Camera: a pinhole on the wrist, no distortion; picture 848 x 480 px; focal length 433.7 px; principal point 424.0 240.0 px. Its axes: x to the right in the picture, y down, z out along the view. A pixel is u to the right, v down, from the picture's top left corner.
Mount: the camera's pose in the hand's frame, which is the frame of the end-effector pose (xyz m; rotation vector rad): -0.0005 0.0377 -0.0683 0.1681 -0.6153 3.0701
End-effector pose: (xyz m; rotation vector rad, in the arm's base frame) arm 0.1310 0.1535 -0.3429 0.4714 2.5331 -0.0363
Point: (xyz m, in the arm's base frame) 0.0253 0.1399 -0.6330
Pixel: 135.2 230.1
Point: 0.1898 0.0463 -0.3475
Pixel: 699.7 441.8
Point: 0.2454 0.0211 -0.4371
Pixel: 612.5 303.5
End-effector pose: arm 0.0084 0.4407 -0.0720 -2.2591 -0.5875 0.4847
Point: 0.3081 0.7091 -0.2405
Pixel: outside the picture
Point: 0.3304 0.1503 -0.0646
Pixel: behind the camera
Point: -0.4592 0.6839 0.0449
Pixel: 721.8 462.5
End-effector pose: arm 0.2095 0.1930 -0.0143 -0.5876 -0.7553 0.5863
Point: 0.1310 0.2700 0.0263
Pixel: 407.8 31.2
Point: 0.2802 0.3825 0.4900
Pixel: 103.0 325.8
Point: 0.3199 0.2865 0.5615
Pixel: 132.1 423.2
